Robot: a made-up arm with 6 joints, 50 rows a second.
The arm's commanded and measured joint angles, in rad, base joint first. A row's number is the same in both.
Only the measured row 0 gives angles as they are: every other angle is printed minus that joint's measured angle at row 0.
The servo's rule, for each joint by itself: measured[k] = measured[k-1] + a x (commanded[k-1-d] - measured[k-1]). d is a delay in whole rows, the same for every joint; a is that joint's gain. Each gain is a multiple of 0.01, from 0.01 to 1. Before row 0 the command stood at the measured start. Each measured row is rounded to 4 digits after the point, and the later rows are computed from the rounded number. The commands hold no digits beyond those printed.
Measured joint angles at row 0:
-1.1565 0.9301 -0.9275 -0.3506 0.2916 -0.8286
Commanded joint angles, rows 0 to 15:
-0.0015 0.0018 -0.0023 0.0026 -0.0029 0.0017
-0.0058 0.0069 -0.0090 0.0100 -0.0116 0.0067
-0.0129 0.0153 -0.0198 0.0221 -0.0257 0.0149
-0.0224 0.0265 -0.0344 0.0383 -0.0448 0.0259
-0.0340 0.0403 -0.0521 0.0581 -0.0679 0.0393
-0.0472 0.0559 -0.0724 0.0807 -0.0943 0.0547
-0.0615 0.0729 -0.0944 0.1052 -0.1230 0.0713
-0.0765 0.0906 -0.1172 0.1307 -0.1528 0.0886
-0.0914 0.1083 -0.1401 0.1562 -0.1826 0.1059
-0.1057 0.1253 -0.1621 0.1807 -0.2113 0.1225
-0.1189 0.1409 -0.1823 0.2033 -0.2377 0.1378
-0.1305 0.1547 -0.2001 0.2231 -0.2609 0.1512
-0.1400 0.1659 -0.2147 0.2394 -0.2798 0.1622
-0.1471 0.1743 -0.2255 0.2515 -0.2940 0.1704
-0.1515 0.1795 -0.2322 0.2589 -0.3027 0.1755
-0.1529 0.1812 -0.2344 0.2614 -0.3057 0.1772
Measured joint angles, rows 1 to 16:
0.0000 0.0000 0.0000 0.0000 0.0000 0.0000
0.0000 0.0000 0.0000 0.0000 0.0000 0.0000
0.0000 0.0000 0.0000 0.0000 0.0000 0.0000
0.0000 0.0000 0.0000 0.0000 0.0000 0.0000
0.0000 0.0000 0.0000 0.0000 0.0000 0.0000
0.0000 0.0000 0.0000 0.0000 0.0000 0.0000
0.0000 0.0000 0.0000 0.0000 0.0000 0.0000
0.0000 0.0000 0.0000 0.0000 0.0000 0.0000
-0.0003 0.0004 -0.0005 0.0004 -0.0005 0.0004
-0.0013 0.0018 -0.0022 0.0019 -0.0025 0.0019
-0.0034 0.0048 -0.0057 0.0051 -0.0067 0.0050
-0.0068 0.0096 -0.0114 0.0104 -0.0136 0.0100
-0.0117 0.0164 -0.0195 0.0180 -0.0234 0.0170
-0.0181 0.0251 -0.0301 0.0280 -0.0362 0.0260
-0.0259 0.0356 -0.0430 0.0404 -0.0518 0.0369
-0.0350 0.0477 -0.0578 0.0548 -0.0700 0.0493
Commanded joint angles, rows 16 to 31:
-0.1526 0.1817 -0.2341 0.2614 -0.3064 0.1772
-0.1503 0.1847 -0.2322 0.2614 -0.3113 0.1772
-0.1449 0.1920 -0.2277 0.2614 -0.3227 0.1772
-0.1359 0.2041 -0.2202 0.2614 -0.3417 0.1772
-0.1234 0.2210 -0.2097 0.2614 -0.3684 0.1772
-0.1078 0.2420 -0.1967 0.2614 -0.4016 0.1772
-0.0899 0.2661 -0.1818 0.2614 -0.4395 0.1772
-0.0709 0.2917 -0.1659 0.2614 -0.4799 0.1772
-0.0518 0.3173 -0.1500 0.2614 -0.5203 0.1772
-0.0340 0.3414 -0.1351 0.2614 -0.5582 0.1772
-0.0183 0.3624 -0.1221 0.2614 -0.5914 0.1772
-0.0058 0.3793 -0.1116 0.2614 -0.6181 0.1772
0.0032 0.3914 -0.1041 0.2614 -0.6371 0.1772
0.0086 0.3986 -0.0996 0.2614 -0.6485 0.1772
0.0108 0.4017 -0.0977 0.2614 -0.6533 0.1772
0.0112 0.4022 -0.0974 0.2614 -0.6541 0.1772
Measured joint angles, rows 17 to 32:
-0.0452 0.0610 -0.0743 0.0710 -0.0903 0.0629
-0.0561 0.0751 -0.0919 0.0886 -0.1121 0.0772
-0.0674 0.0896 -0.1100 0.1070 -0.1347 0.0917
-0.0788 0.1039 -0.1280 0.1256 -0.1574 0.1060
-0.0898 0.1175 -0.1453 0.1438 -0.1794 0.1195
-0.1001 0.1300 -0.1613 0.1610 -0.2000 0.1317
-0.1094 0.1409 -0.1755 0.1767 -0.2185 0.1422
-0.1172 0.1498 -0.1873 0.1903 -0.2342 0.1506
-0.1236 0.1568 -0.1967 0.2017 -0.2472 0.1570
-0.1284 0.1629 -0.2038 0.2113 -0.2587 0.1618
-0.1314 0.1693 -0.2086 0.2193 -0.2702 0.1655
-0.1322 0.1770 -0.2109 0.2260 -0.2831 0.1683
-0.1306 0.1867 -0.2107 0.2317 -0.2985 0.1704
-0.1265 0.1989 -0.2079 0.2365 -0.3171 0.1720
-0.1199 0.2137 -0.2027 0.2405 -0.3391 0.1732
-0.1111 0.2309 -0.1953 0.2438 -0.3644 0.1742

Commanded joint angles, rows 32 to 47:
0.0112 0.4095 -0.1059 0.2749 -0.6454 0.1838
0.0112 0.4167 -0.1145 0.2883 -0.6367 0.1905
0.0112 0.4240 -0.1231 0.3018 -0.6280 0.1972
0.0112 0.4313 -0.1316 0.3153 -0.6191 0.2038
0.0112 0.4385 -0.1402 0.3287 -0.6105 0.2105
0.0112 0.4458 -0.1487 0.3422 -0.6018 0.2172
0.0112 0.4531 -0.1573 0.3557 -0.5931 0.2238
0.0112 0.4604 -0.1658 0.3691 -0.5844 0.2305
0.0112 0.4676 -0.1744 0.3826 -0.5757 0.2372
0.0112 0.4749 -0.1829 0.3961 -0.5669 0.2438
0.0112 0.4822 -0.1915 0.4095 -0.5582 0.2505
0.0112 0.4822 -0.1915 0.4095 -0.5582 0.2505
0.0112 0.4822 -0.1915 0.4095 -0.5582 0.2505
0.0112 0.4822 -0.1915 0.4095 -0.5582 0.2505
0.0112 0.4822 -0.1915 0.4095 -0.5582 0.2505
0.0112 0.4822 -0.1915 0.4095 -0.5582 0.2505
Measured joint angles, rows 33 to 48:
-0.1004 0.2499 -0.1862 0.2466 -0.3925 0.1749
-0.0884 0.2700 -0.1760 0.2490 -0.4223 0.1755
-0.0758 0.2903 -0.1652 0.2510 -0.4527 0.1759
-0.0632 0.3099 -0.1545 0.2527 -0.4825 0.1762
-0.0512 0.3278 -0.1444 0.2541 -0.5103 0.1764
-0.0404 0.3434 -0.1354 0.2553 -0.5352 0.1766
-0.0312 0.3562 -0.1279 0.2563 -0.5565 0.1767
-0.0236 0.3663 -0.1218 0.2571 -0.5741 0.1768
-0.0173 0.3758 -0.1186 0.2599 -0.5869 0.1785
-0.0122 0.3848 -0.1178 0.2644 -0.5959 0.1814
-0.0080 0.3934 -0.1189 0.2704 -0.6017 0.1852
-0.0045 0.4017 -0.1214 0.2776 -0.6048 0.1897
-0.0017 0.4098 -0.1252 0.2858 -0.6058 0.1947
0.0006 0.4177 -0.1299 0.2948 -0.6051 0.2001
0.0025 0.4255 -0.1354 0.3045 -0.6029 0.2058
0.0041 0.4332 -0.1415 0.3148 -0.5996 0.2117

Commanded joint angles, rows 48 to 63:
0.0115 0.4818 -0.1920 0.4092 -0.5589 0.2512
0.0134 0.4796 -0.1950 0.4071 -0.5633 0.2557
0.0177 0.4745 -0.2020 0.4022 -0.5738 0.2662
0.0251 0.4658 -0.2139 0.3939 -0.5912 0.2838
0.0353 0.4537 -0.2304 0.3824 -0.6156 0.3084
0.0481 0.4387 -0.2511 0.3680 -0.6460 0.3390
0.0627 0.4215 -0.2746 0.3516 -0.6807 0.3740
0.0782 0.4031 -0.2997 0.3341 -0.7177 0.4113
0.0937 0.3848 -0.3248 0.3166 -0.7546 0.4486
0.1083 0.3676 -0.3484 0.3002 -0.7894 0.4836
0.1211 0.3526 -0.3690 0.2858 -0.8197 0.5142
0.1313 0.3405 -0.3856 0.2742 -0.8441 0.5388
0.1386 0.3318 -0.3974 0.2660 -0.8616 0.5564
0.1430 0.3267 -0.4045 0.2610 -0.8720 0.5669
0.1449 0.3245 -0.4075 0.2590 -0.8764 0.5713
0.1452 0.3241 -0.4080 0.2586 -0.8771 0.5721
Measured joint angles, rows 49 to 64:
0.0054 0.4408 -0.1481 0.3256 -0.5953 0.2178
0.0064 0.4483 -0.1551 0.3369 -0.5902 0.2240
0.0073 0.4558 -0.1624 0.3485 -0.5844 0.2304
0.0080 0.4616 -0.1682 0.3583 -0.5797 0.2352
0.0086 0.4661 -0.1729 0.3665 -0.5758 0.2389
0.0091 0.4696 -0.1766 0.3734 -0.5726 0.2417
0.0095 0.4724 -0.1796 0.3792 -0.5700 0.2438
0.0098 0.4746 -0.1820 0.3840 -0.5679 0.2454
0.0101 0.4762 -0.1840 0.3880 -0.5663 0.2468
0.0107 0.4769 -0.1862 0.3911 -0.5658 0.2489
0.0120 0.4764 -0.1894 0.3929 -0.5672 0.2531
0.0144 0.4741 -0.1943 0.3931 -0.5715 0.2605
0.0182 0.4696 -0.2015 0.3914 -0.5794 0.2720
0.0236 0.4628 -0.2114 0.3877 -0.5914 0.2881
0.0306 0.4537 -0.2240 0.3819 -0.6075 0.3087
0.0392 0.4426 -0.2391 0.3743 -0.6273 0.3333

